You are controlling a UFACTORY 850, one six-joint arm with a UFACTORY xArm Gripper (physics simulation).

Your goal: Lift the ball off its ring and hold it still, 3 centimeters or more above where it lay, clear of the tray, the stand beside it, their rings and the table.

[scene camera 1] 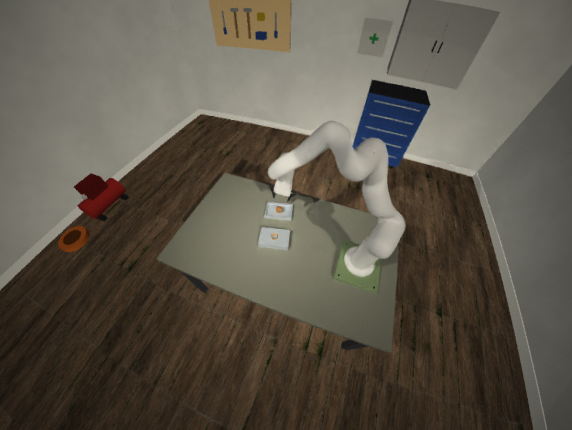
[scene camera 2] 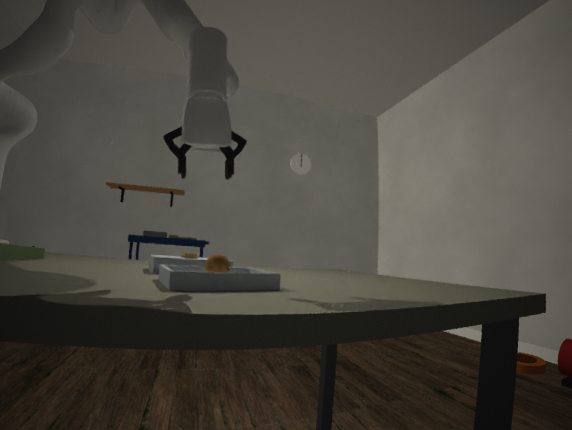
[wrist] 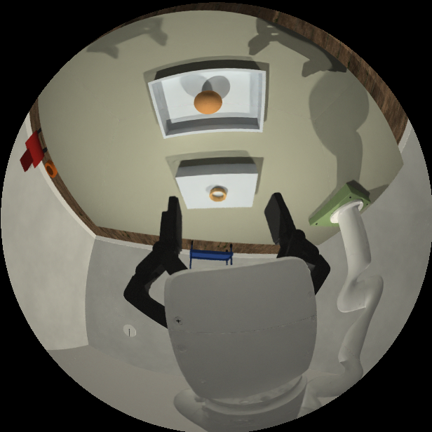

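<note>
The orange ball [scene camera 1: 279,209] [scene camera 2: 218,263] [wrist: 208,102] sits inside the shallow light-grey tray [scene camera 1: 269,215] [scene camera 2: 225,282] [wrist: 215,125]; its ring is hidden beneath it. The light-grey stand [scene camera 1: 266,244] [scene camera 2: 157,264] [wrist: 194,194] is beside the tray, with an orange ring [scene camera 2: 189,255] [wrist: 218,199] on top. My gripper [scene camera 1: 282,198] [scene camera 2: 206,177] [wrist: 225,202] is open and empty, its fingers pointing down. In the second scene view it hangs well above the ball and tray, touching neither.
The grey-green table [scene camera 1: 215,220] [scene camera 2: 400,287] [wrist: 100,165] bears the tray, the stand and the green base plate [scene camera 1: 345,275] [scene camera 2: 22,252] [wrist: 325,214] of the arm. The arm's shadow falls across the table. A blue drawer cabinet [scene camera 1: 387,120] stands by the wall.
</note>
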